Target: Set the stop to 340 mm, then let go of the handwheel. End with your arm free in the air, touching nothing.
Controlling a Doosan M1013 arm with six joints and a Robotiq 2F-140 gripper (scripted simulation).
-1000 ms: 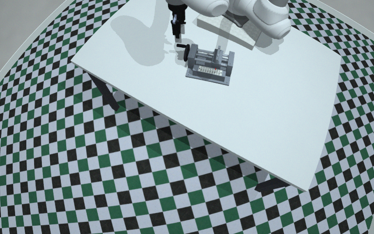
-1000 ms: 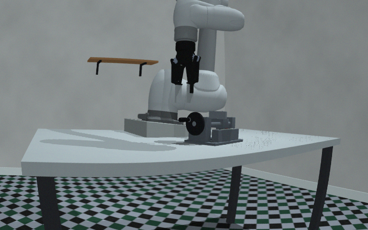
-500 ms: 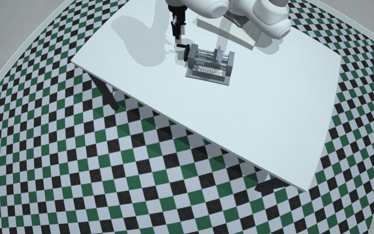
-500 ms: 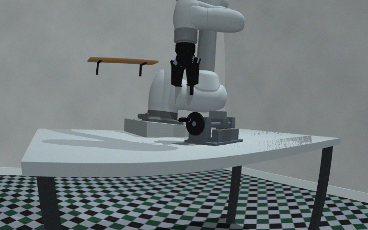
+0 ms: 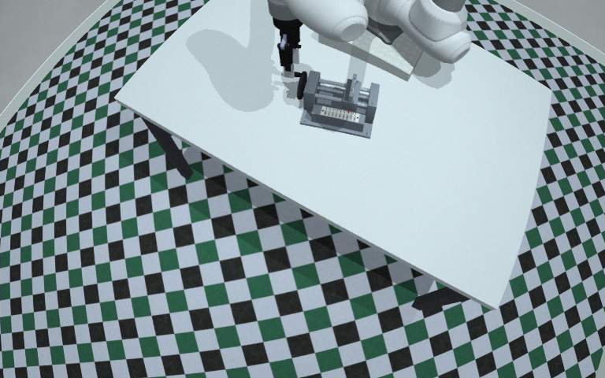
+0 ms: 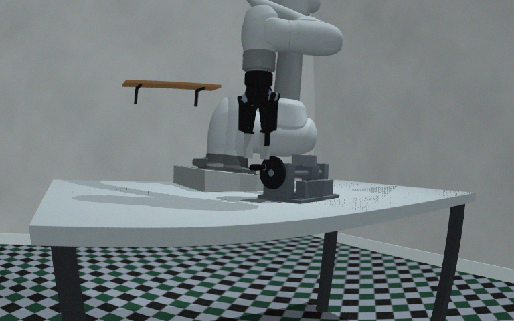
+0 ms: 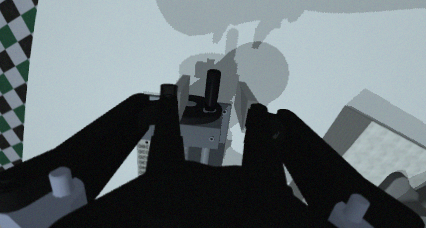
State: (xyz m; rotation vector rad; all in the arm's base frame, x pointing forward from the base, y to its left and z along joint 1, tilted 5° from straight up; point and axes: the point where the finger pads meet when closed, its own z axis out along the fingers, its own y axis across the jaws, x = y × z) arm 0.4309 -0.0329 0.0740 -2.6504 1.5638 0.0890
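My gripper is now 20 mm to the right of the black handwheel and 60 mm above it. From my hand the other things lie so: sliding stop block 50 mm behind, 170 mm to the left, 50 mm below.
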